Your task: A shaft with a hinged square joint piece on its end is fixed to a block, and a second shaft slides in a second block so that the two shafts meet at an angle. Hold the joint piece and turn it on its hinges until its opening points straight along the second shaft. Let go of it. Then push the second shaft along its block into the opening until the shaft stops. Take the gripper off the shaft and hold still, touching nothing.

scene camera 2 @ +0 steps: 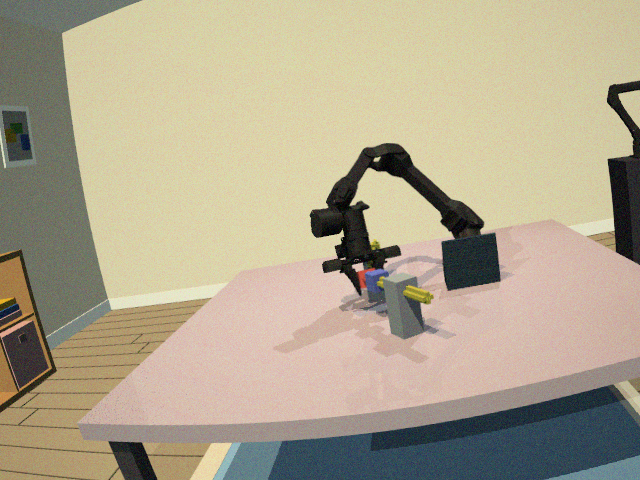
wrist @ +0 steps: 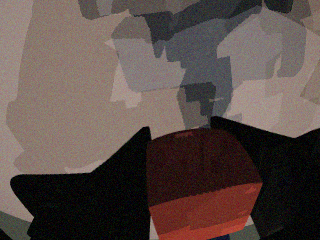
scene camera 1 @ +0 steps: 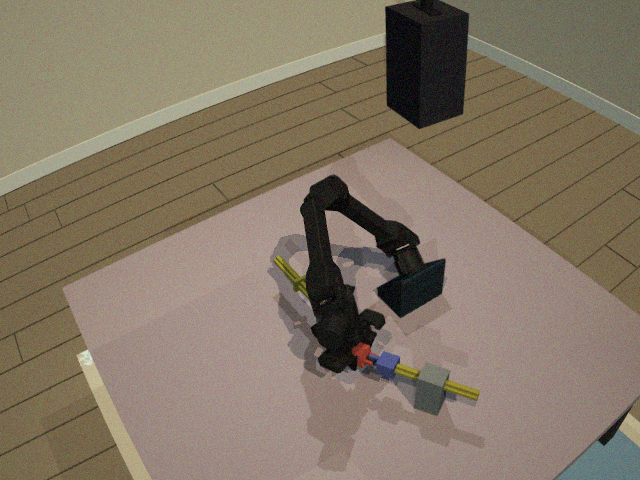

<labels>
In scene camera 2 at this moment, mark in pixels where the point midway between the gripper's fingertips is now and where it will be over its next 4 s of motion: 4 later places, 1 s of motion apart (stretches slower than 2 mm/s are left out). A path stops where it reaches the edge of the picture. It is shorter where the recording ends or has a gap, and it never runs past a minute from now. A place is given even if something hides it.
The gripper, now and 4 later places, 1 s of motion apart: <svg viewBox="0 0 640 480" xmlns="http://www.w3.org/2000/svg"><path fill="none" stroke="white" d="M369 294L373 288L367 268L360 226L361 230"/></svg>
</labels>
